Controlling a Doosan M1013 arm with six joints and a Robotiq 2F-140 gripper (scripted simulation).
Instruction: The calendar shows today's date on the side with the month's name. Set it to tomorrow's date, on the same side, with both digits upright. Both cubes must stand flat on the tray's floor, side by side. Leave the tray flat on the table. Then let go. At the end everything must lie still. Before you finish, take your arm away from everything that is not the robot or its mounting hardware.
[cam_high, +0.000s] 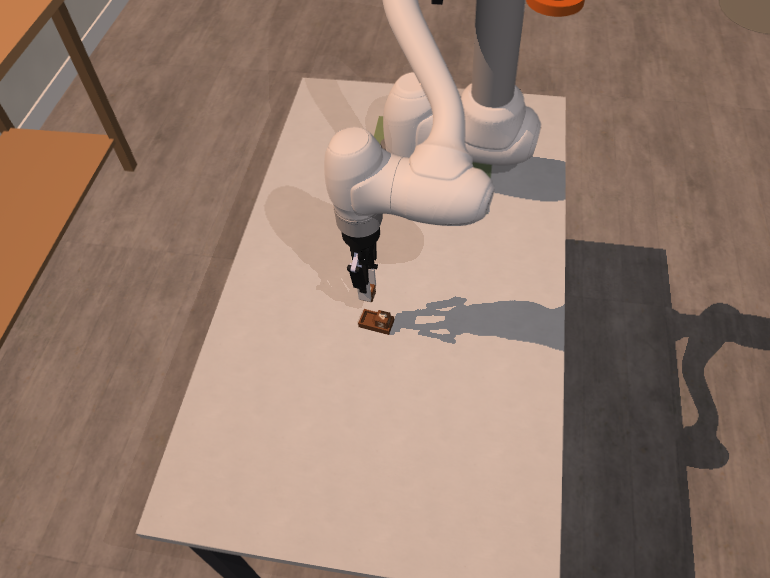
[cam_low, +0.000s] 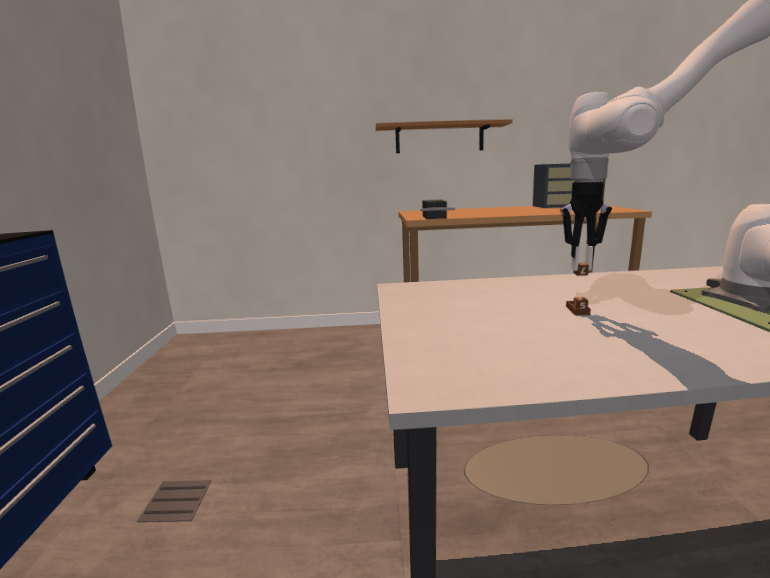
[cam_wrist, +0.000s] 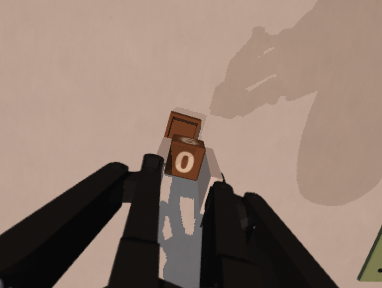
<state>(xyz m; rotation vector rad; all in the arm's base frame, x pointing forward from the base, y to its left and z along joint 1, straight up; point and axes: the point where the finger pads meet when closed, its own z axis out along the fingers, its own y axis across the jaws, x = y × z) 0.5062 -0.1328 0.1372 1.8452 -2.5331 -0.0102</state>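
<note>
Now: the brown digit cube 30 mm below my hand. The rest, counted from my hand: tray (10 mm ahead, 10 mm to the left, 140 mm below).
</note>
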